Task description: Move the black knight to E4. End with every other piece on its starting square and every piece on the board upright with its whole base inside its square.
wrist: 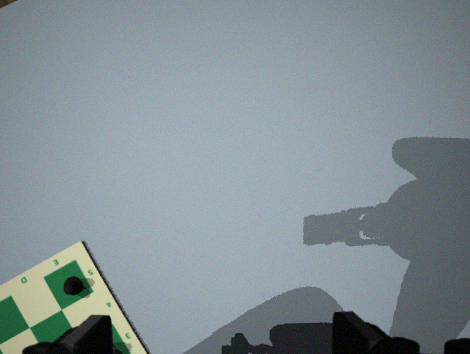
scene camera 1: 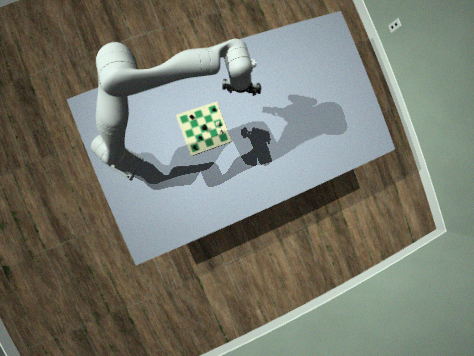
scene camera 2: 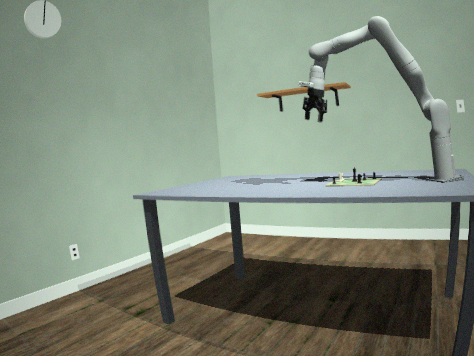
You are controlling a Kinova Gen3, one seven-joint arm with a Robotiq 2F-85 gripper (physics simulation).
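Frame: origin at the arm's base, x up, y back, z right, level; centimetres.
Where they show: gripper, fingertip midpoint: [wrist: 222, 340] [scene camera 2: 313, 120]; arm's base at its link origin: [scene camera 1: 124, 160] [scene camera 2: 444, 177].
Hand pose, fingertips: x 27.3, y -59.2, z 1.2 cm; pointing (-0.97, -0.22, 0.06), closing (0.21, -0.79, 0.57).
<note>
Each offset is from my fingertips to the top centre of the thing. "spot": to the spot under its first point. Level surfaces: height alone.
The green and cream board [scene camera 1: 185, 151] [scene camera 2: 332, 185] [wrist: 131, 331] lies on the table. A bulky dark piece {dx -24.0, dy +20.4, dz -6.0 cm} [scene camera 1: 192, 117] [scene camera 2: 359, 178] at about B5 looks like the black knight, too small to be sure. The E4 square {spot: dx -27.9, dy +9.0, dz -1.0 cm} [scene camera 1: 216, 116] [wrist: 86, 304] looks empty; a finger partly covers it in the wrist view. A small black piece {dx -24.8, dy +8.6, dz -4.6 cm} [scene camera 1: 214, 109] [scene camera 2: 334, 180] [wrist: 74, 285] stands on E5. A white piece {dx -24.0, dy +10.2, dz +2.8 cm} [scene camera 1: 218, 123] [scene camera 2: 341, 176] is at about E3, a tall black piece {dx -21.6, dy +17.2, dz +1.6 cm} [scene camera 1: 204, 127] [scene camera 2: 354, 173] near the centre. My gripper [scene camera 1: 241, 90] [scene camera 2: 314, 119] [wrist: 222, 325] is open and empty, high above the table beside the board's E side.
Further dark pieces are at about B2 {dx -24.8, dy +21.4, dz +5.1 cm} [scene camera 1: 200, 137] and A1 {dx -24.8, dy +26.0, dz +8.2 cm} [scene camera 1: 195, 147]. The table {dx -28.5 cm} [scene camera 1: 310, 60] [scene camera 2: 200, 190] [wrist: 200, 125] bears dark arm shadows. The arm's base stands at one table end. A brown wall shelf [scene camera 2: 280, 93] shows behind the gripper.
</note>
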